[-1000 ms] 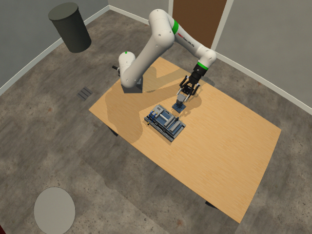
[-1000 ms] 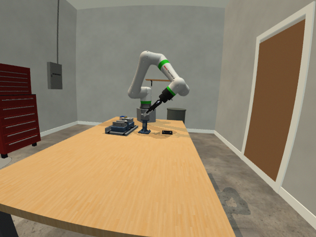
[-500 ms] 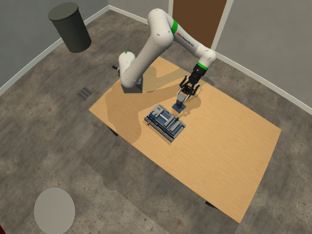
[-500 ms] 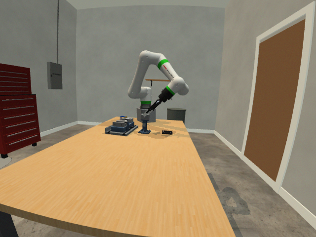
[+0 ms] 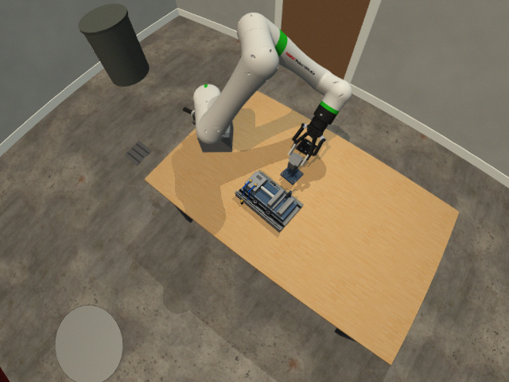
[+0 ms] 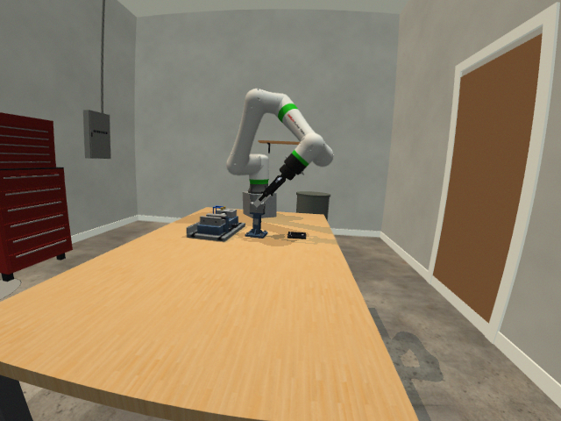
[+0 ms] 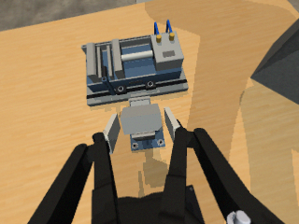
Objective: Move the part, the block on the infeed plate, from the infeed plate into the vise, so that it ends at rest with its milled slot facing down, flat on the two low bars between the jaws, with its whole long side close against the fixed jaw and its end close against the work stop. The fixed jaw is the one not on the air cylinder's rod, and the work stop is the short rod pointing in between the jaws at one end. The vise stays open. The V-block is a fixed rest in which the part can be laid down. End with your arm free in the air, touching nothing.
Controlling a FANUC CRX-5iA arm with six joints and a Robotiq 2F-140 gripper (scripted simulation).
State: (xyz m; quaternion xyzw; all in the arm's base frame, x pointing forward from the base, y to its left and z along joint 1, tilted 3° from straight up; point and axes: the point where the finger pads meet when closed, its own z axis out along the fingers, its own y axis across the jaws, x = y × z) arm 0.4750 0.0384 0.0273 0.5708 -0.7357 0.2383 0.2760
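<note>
Right now the part is 1 cm to the right of my hand and 2 cm below it. Also, from my hand: white cylinder rod (5 cm behind, 21 cm to the right, 10 cm below); then work stop (4 cm ahead, 18 cm to the right, 9 cm below); then moving jaw (22 cm to the right, 10 cm below).
</note>
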